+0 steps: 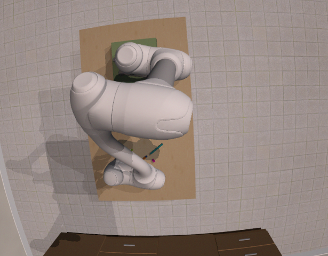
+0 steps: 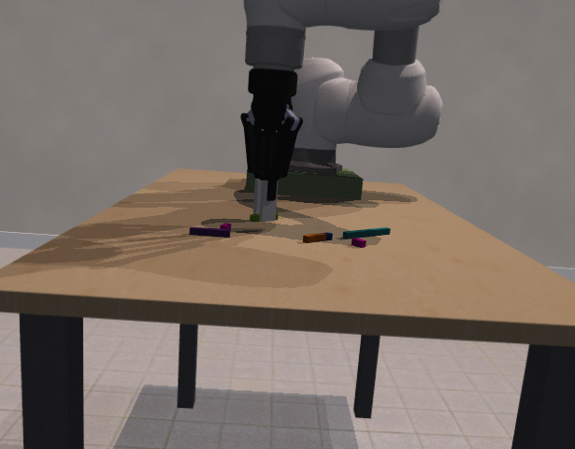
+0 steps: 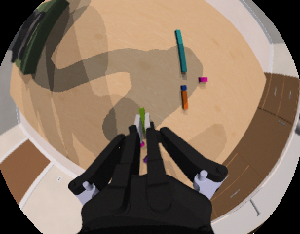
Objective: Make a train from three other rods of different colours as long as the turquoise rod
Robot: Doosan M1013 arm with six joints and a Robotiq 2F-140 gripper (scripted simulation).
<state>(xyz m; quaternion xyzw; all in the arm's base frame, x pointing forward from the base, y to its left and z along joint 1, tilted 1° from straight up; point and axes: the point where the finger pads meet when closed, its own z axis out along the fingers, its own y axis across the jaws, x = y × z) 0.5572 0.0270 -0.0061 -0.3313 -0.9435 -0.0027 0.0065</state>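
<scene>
Right now the orange rod is 9 cm to the left of my hand, 4 cm below it and 4 cm ahead of it. From my hand the other things lie so: blue rod 11 cm to the left, 4 cm below, 2 cm ahead; then lime rod 3 cm below; then purple rod 8 cm ahead, 6 cm to the right, 4 cm below.
</scene>
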